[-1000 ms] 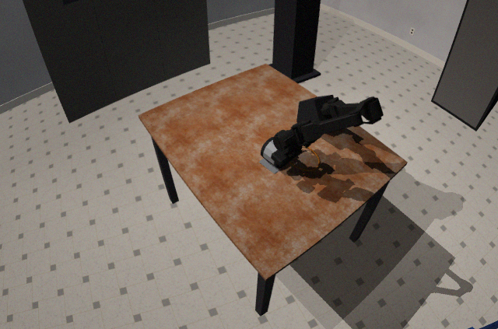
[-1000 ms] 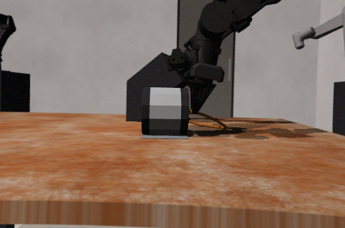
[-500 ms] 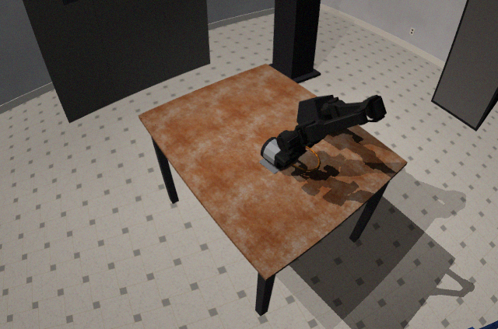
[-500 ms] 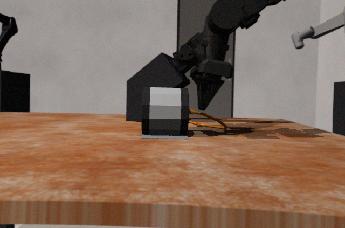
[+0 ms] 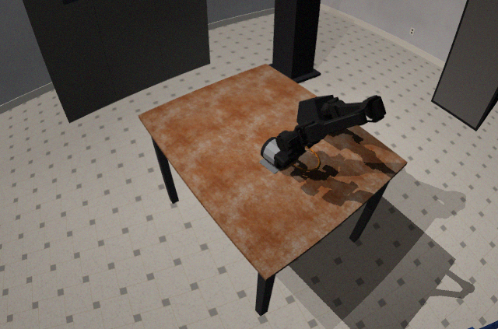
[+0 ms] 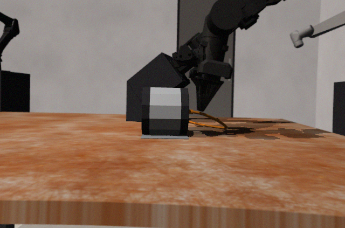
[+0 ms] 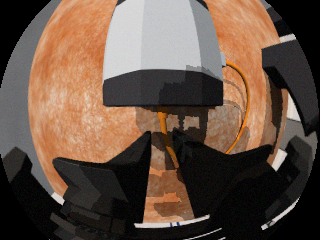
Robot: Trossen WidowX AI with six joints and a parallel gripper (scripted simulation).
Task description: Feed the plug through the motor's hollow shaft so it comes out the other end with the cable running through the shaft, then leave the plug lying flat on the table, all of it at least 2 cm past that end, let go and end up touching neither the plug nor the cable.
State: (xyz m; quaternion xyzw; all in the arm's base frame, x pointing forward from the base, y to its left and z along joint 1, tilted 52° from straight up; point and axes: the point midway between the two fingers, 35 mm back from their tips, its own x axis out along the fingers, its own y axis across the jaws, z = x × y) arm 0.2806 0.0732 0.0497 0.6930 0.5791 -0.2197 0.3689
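The grey plug lies 5 cm to the right of my hand, 4 cm below it and 1 cm ahead of it.
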